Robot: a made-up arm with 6 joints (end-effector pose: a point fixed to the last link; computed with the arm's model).
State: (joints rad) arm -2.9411 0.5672 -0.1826 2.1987 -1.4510 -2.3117
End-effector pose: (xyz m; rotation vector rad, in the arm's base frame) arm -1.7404 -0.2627 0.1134 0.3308 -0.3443 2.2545
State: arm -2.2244 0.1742 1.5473 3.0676 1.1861 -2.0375
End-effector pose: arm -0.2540 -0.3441 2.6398 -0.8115 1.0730 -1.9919
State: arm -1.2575 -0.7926 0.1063 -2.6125 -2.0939 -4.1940
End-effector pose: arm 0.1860 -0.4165 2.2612 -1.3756 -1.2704 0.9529
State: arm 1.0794 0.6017 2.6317 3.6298 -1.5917 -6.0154
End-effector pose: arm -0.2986 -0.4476 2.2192 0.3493 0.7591 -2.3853
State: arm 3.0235 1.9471 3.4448 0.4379 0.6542 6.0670
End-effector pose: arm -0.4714 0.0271 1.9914 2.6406 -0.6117 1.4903
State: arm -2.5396 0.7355 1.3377 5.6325 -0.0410 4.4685
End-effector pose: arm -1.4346 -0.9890 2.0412 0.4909 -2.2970 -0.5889
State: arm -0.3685 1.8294 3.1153 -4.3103 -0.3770 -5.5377
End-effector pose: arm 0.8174 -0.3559 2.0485 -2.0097 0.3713 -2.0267
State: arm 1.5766 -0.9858 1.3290 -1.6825 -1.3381 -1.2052
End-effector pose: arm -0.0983 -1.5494 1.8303 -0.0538 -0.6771 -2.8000
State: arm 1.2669 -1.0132 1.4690 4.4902 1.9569 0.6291
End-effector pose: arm -0.3929 -1.5880 1.5837 -2.8845 -0.1802 0.1248
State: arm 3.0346 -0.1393 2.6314 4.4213 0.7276 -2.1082
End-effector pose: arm 1.5368 -0.0939 1.4669 0.6233 -0.2738 0.7748
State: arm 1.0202 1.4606 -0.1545 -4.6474 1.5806 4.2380
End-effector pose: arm 0.3250 0.7410 -0.9751 0.6187 2.4567 1.4317
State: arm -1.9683 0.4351 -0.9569 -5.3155 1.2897 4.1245
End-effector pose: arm -0.2718 -0.8743 -0.5009 1.8837 -0.9356 -0.8220
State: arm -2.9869 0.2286 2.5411 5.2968 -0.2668 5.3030
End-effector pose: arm 1.0082 0.1325 2.1366 -0.9127 -0.7902 -0.6130
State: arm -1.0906 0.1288 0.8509 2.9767 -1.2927 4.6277
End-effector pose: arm 0.5290 -1.0535 2.3446 -1.7140 -1.0806 -2.1972
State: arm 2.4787 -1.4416 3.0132 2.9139 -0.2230 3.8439
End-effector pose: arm 0.4655 -0.3564 -1.0730 -2.1806 0.1713 2.0514
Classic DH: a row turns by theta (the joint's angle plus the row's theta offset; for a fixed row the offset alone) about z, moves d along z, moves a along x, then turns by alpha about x. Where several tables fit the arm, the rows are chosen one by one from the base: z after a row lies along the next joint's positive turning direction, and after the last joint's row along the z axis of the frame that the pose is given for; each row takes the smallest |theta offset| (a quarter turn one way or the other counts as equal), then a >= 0, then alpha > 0; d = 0 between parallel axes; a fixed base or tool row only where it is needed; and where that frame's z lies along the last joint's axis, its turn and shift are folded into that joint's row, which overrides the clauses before.
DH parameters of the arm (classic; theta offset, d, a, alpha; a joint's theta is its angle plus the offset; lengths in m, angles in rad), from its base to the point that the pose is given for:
joint 1: 0 0.528 0.133 -1.5708
joint 2: -1.5708 0 0.532 3.1416
joint 3: 0 0 0.216 -1.5708
joint 4: 0 -1.555 0 1.5708
joint 5: 0 0 0 -1.5708
joint 6: 1.5708 -0.111 0 1.5708
tool (fixed): -1.5708 0 0 0

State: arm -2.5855 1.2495 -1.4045 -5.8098 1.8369 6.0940
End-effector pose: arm 0.5051 0.2564 -0.2939 1.1477 -0.2833 -2.0444
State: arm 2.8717 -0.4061 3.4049 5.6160 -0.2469 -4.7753
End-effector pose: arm 1.2101 -0.3522 -0.1676 2.2213 -0.2242 -0.7594
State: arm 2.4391 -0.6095 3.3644 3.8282 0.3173 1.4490
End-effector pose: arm 0.8915 -0.7259 -0.3911 -1.7520 0.7879 0.2532
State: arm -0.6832 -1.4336 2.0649 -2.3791 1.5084 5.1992
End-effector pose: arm -1.4521 1.0833 -0.0723 -0.9202 -0.2927 -2.5080
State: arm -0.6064 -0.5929 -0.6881 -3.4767 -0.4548 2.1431
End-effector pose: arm 1.2299 -0.8725 1.0728 1.1462 -0.7623 -0.4120
